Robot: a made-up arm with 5 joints.
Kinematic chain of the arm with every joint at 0, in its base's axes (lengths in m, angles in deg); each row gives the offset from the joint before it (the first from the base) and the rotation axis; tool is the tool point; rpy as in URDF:
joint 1: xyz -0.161 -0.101 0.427 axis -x
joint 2: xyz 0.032 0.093 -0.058 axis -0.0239 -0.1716 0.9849
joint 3: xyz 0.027 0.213 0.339 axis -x
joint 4: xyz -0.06 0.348 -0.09 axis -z
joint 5: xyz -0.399 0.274 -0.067 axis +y
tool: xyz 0.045 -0.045 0.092 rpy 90 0 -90
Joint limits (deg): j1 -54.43..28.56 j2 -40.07..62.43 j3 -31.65..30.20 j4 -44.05..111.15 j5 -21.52..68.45
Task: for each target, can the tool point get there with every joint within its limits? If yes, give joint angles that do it. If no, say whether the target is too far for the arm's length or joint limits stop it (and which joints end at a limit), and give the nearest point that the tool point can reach.
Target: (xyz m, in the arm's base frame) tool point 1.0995 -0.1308 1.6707
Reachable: no: too far | nearest point 0.6055 -0.1227 1.3335 | short by 0.598 m
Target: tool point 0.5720 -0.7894 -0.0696
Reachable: no: joint limits stop it (at a limit: joint 1, joint 2, joint 3, joint 4, joint 5) | nearest point 0.4633 0.1435 0.0869 | short by 0.952 m
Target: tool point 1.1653 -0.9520 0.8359
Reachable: no: too far | nearest point 0.6765 -0.2459 1.0911 | short by 0.896 m
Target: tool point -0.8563 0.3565 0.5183
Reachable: yes | joints 6.95 33.02 -4.26 -19.92 33.06
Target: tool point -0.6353 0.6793 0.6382
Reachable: yes | joints -24.02 37.95 22.89 63.22 15.02
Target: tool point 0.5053 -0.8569 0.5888
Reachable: no: joint limits stop it (at a limit: joint 1, joint 2, joint 3, joint 4) | nearest point 0.6474 -0.2304 1.0692 | short by 0.802 m
